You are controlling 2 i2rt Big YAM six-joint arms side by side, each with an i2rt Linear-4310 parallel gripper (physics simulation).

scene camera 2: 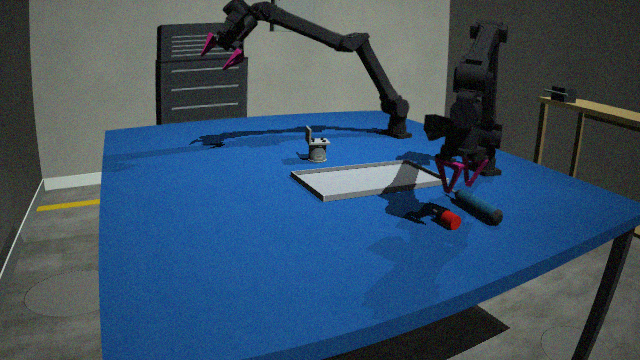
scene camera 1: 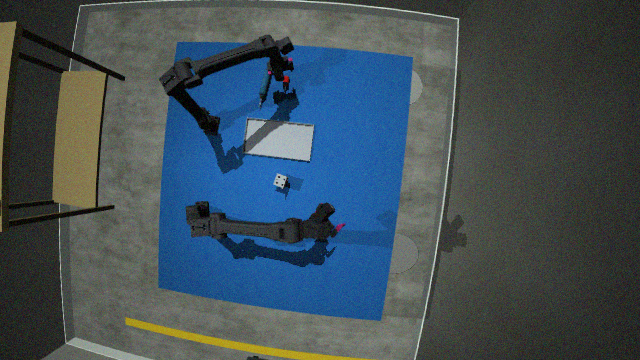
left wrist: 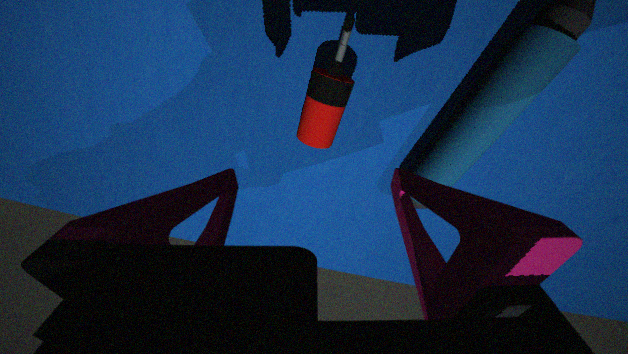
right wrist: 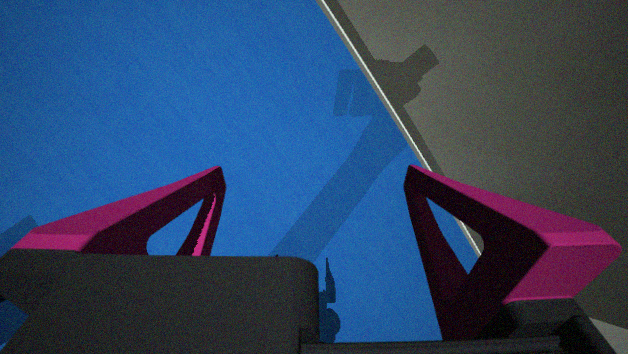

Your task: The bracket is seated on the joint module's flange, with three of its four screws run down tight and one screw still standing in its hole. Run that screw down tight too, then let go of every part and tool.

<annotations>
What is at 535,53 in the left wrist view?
A teal-handled screwdriver.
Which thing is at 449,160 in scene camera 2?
My left gripper.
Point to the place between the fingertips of my right gripper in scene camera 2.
At 211,62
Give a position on a teal-handled screwdriver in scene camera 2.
485,210
</annotations>
